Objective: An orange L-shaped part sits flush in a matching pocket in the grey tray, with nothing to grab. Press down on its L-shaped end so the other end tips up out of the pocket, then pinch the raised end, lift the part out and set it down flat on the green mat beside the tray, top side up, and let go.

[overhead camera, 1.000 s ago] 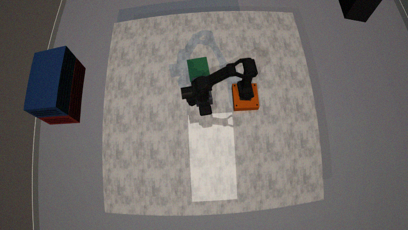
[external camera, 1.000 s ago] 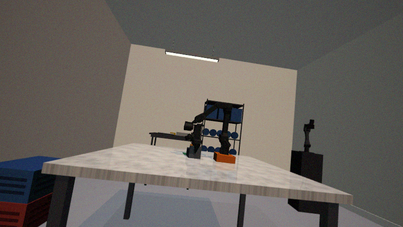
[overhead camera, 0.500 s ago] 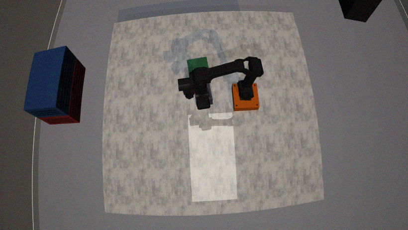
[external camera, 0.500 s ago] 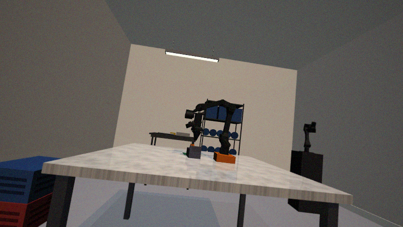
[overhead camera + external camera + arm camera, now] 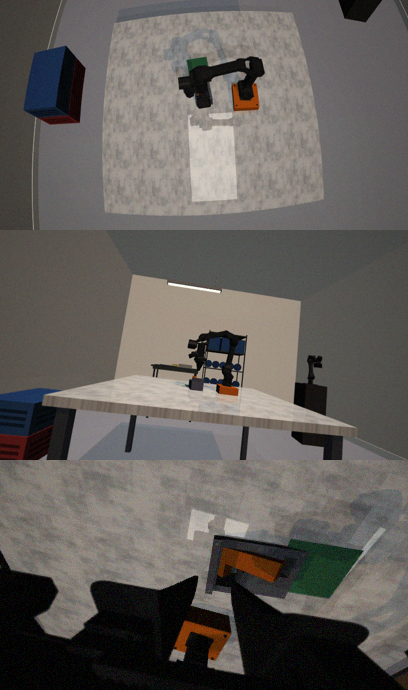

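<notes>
Now: gripper tip 100 mm above the orange L-shaped part and 40 mm to the left of it. The rest, counted from my gripper tip: green mat (220 mm to the right, 160 mm below, 30 mm ahead).
</notes>
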